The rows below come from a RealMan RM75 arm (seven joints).
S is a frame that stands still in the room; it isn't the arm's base.
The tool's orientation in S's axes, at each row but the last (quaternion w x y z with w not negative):
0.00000, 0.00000, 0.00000, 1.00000
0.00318, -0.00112, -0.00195, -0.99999
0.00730, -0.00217, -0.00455, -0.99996
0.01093, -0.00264, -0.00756, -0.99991
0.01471, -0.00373, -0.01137, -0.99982
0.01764, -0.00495, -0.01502, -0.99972
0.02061, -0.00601, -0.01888, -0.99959
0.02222, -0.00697, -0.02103, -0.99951
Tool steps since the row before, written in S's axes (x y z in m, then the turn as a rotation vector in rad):
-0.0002, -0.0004, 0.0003, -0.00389, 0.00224, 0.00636
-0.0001, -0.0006, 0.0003, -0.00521, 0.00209, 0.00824
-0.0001, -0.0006, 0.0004, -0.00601, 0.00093, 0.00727
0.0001, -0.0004, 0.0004, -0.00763, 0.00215, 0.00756
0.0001, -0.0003, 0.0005, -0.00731, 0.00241, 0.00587
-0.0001, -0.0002, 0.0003, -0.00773, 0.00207, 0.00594
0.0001, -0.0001, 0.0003, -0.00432, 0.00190, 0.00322
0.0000, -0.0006, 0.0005, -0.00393, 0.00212, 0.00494
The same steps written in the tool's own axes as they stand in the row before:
0.0002, 0.0004, 0.0003, 0.00389, -0.00224, 0.00636
0.0001, 0.0006, 0.0003, 0.00522, -0.00209, 0.00824
0.0001, 0.0006, 0.0004, 0.00603, -0.00095, 0.00725
-0.0001, 0.0004, 0.0004, 0.00762, -0.00220, 0.00755
-0.0001, 0.0003, 0.0005, 0.00728, -0.00249, 0.00587
0.0001, 0.0002, 0.0003, 0.00771, -0.00216, 0.00593
-0.0001, 0.0001, 0.0003, 0.00428, -0.00196, 0.00324
0.0000, 0.0006, 0.0005, 0.00391, -0.00209, 0.00497

